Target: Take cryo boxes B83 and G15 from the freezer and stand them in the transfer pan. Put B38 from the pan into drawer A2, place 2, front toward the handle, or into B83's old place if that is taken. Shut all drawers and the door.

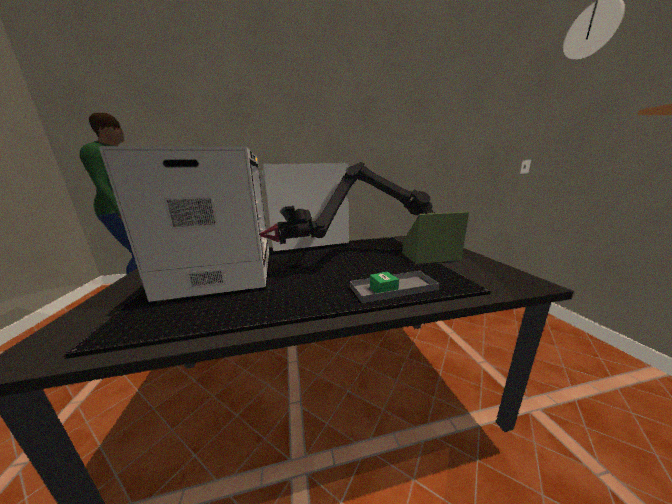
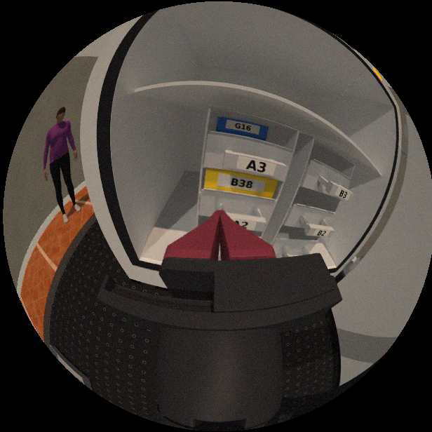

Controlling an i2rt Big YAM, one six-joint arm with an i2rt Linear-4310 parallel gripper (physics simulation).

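The white freezer (image 1: pixel 189 238) stands at the left; its door (image 1: pixel 309 200) is open. My gripper (image 1: pixel 261 234) (image 2: pixel 219 215) is shut and empty at the freezer's opening, in front of drawer A2 (image 2: pixel 250 221), whose label it partly covers. The yellow box B38 (image 2: pixel 241 184) sits above the A2 front, below drawer A3 (image 2: pixel 256 165). A blue box G16 (image 2: pixel 242 128) sits above the A3 front. Drawers B3 (image 2: pixel 342 193) and B2 (image 2: pixel 321 231) are at the right. A green box (image 1: pixel 384 282), its label too small to read, is in the transfer pan (image 1: pixel 423 282). B83 and G15 cannot be made out.
A green angled panel (image 1: pixel 439 237) stands at the table's back right near the arm's base. A perforated black mat (image 1: pixel 233 317) (image 2: pixel 125 330) lies under the freezer and pan. The freezer's side wall (image 2: pixel 105 125) edges the opening at the left. A person (image 1: pixel 103 179) stands behind the freezer.
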